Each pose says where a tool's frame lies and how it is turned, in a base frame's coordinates. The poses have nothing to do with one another.
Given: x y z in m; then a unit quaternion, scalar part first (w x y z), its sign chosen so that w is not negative.
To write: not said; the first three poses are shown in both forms.
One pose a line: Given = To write
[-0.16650 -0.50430 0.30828 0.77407 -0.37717 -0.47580 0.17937] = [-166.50 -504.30 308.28 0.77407 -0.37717 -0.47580 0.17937]
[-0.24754 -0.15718 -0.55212 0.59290 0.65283 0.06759 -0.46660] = [-247.54 -157.18 -552.12 0.59290 0.65283 0.06759 -0.46660]
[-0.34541 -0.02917 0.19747 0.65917 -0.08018 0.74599 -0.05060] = [-345.41 -29.17 197.47 0.65917 -0.08018 0.74599 -0.05060]
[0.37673 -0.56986 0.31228 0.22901 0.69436 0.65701 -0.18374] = [376.73 -569.86 312.28 0.22901 0.69436 0.65701 -0.18374]
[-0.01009 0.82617 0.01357 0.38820 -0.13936 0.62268 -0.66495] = [-10.09 826.17 13.57 0.38820 -0.13936 0.62268 -0.66495]
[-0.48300 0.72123 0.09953 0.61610 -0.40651 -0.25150 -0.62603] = [-483.00 721.23 99.53 0.61610 -0.40651 -0.25150 -0.62603]
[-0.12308 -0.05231 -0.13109 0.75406 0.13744 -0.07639 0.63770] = [-123.08 -52.31 -131.09 0.75406 0.13744 -0.07639 0.63770]
